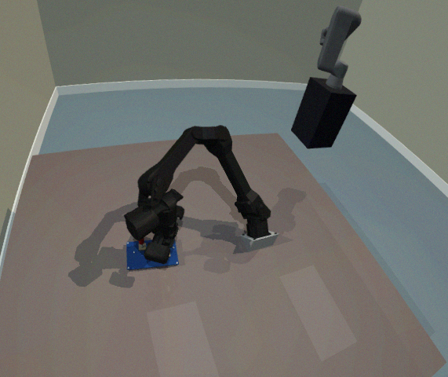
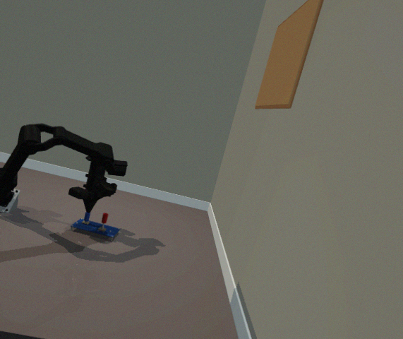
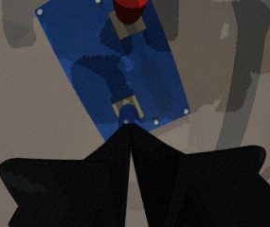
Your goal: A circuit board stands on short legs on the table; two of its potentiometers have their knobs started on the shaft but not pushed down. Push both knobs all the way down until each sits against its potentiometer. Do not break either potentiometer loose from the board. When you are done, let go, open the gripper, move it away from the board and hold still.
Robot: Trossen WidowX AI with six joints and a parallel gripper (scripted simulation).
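Right now my gripper tip is 10 mm above the blue knob. Round my gripper tip: red knob: 70 mm ahead, 40 mm to the right.
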